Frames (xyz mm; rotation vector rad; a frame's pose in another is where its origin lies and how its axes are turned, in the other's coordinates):
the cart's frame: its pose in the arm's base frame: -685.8 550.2 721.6 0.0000 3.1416 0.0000
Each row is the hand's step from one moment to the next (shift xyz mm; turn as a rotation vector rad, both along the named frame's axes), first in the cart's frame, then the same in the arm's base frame.
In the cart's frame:
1: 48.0 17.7 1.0 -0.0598 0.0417 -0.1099
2: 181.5 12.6 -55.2 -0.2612 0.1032 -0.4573
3: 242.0 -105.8 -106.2 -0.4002 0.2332 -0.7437
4: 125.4 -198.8 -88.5 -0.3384 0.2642 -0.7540
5: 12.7 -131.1 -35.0 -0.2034 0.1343 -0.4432
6: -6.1 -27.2 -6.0 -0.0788 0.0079 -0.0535
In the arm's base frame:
1: -48.0 17.7 -1.0 0.0598 0.0417 0.1099
2: -181.5 12.6 55.2 0.2612 0.1032 0.4573
3: -242.0 -105.8 106.2 0.4002 0.2332 0.7437
4: -125.4 -198.8 88.5 0.3384 0.2642 0.7540
5: -12.7 -131.1 35.0 0.2034 0.1343 0.4432
6: 6.1 -27.2 6.0 0.0788 0.0079 0.0535

